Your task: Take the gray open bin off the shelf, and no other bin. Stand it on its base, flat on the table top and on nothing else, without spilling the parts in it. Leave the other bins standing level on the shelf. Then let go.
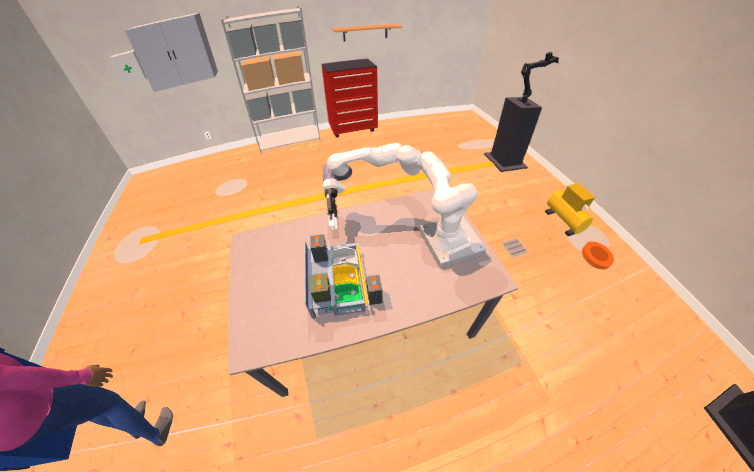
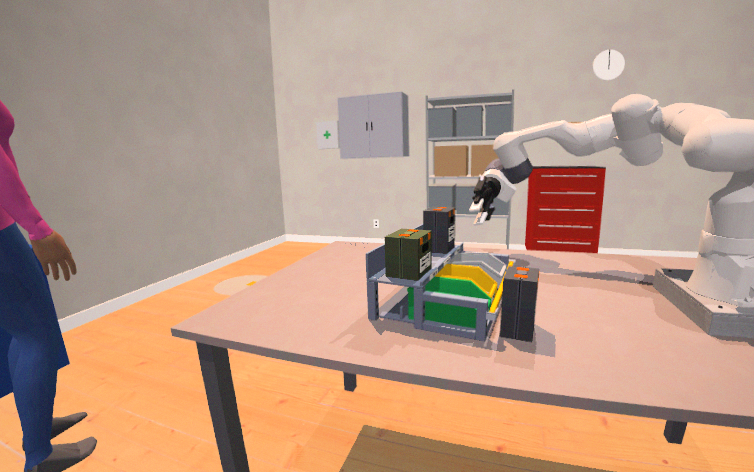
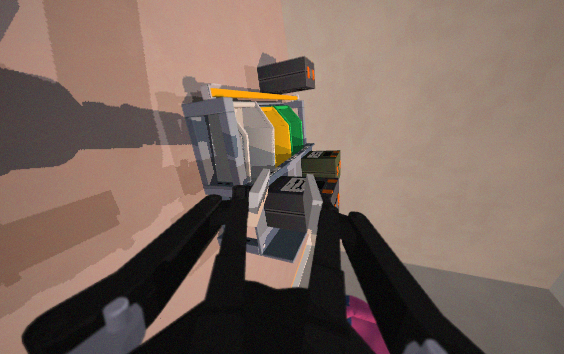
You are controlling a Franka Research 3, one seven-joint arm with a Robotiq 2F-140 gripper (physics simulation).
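The gray open bin (image 1: 345, 256) (image 2: 485, 261) (image 3: 257, 137) stands in the shelf (image 1: 307, 278) (image 2: 418, 312) (image 3: 225, 132), in the end bay beside the yellow bin (image 1: 343, 273) (image 2: 472, 272) (image 3: 281, 140). The green bin (image 1: 348, 293) (image 2: 450, 308) (image 3: 295, 130) stands beyond the yellow one. My gripper (image 1: 332, 224) (image 2: 477, 214) (image 3: 286, 183) is partly open with nothing between its fingers. It hangs tilted in the air beyond the gray bin's end of the shelf, higher than the bins and apart from them. The gray bin's parts are hard to make out.
A black box (image 1: 318, 249) (image 2: 439, 230) and an olive box (image 1: 319, 288) (image 2: 406, 257) (image 3: 320, 166) stand on the shelf's upper deck. Another black box (image 1: 374, 290) (image 2: 519, 306) (image 3: 284, 76) stands before the yellow front bar (image 1: 362, 275) (image 3: 250, 94). A person (image 1: 27, 395) stands off the table.
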